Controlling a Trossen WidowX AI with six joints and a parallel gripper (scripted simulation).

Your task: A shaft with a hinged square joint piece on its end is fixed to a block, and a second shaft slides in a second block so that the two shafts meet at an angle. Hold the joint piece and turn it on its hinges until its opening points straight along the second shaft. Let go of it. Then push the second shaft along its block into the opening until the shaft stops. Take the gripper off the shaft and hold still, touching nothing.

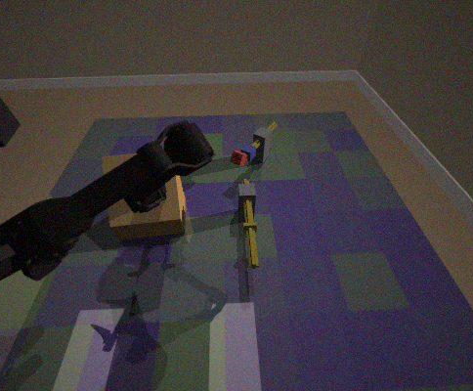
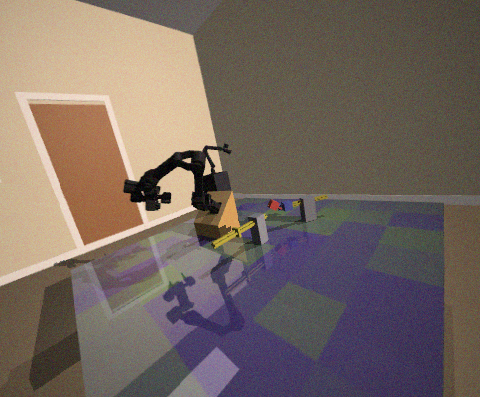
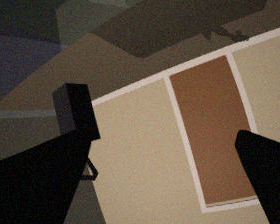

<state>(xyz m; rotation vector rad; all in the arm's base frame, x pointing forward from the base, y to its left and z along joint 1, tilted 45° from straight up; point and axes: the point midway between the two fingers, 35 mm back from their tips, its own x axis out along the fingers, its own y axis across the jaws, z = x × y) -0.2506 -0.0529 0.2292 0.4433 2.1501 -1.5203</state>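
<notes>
Right now the dark red joint piece is 570 mm ahead of my gripper tip, 300 mm to the left of it and 120 mm below it.
</notes>
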